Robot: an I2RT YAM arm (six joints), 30 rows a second.
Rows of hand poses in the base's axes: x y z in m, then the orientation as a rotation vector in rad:
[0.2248 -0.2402 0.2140 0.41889 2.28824 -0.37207]
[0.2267 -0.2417 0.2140 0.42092 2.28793 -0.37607]
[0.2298 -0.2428 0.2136 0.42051 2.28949 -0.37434]
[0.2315 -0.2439 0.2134 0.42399 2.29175 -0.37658]
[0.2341 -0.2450 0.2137 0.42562 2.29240 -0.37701]
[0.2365 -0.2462 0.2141 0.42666 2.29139 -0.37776]
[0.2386 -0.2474 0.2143 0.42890 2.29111 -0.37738]
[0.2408 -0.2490 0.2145 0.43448 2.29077 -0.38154]
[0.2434 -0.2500 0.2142 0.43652 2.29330 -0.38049]
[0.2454 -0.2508 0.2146 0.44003 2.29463 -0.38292]
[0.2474 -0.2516 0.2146 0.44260 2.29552 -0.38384]
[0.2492 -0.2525 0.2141 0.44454 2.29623 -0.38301]
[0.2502 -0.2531 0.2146 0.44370 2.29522 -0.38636]
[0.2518 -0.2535 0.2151 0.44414 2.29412 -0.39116]
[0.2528 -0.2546 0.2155 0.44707 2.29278 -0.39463]
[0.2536 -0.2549 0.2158 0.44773 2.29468 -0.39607]
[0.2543 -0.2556 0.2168 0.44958 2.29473 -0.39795]
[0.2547 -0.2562 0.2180 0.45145 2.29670 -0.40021]
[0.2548 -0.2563 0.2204 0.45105 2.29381 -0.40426]
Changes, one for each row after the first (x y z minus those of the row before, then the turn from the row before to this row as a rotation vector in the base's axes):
[0.0019 -0.0015 0.0000 -0.00215 0.00066 -0.00275]
[0.0031 -0.0011 -0.0004 0.00142 0.00108 0.00088]
[0.0017 -0.0011 -0.0002 0.00012 0.00273 -0.00318]
[0.0026 -0.0011 0.0003 0.00038 0.00074 -0.00130]
[0.0024 -0.0012 0.0004 -0.00042 -0.00078 -0.00101]
[0.0021 -0.0012 0.0002 0.00091 -0.00034 -0.00151]
[0.0022 -0.0016 0.0002 -0.00113 0.00073 -0.00536]
[0.0026 -0.0010 -0.0003 0.00198 0.00219 -0.00109]
[0.0020 -0.0008 0.0004 -0.00021 0.00190 -0.00327]
[0.0020 -0.0008 0.0000 0.00041 0.00110 -0.00213]
[0.0018 -0.0009 -0.0005 0.00136 0.00050 -0.00113]
[0.0010 -0.0006 0.0005 -0.00280 -0.00015 -0.00047]
[0.0016 -0.0004 0.0005 -0.00339 0.00014 -0.00185]
[0.0010 -0.0011 0.0004 -0.00175 -0.00039 -0.00324]
[0.0008 -0.0003 0.0003 -0.00029 0.00218 -0.00089]
[0.0007 -0.0007 0.0010 -0.00067 0.00054 -0.00193]
[0.0004 -0.0006 0.0012 -0.00044 0.00247 -0.00202]
[0.0001 -0.0001 0.0024 -0.00360 -0.00173 -0.00104]

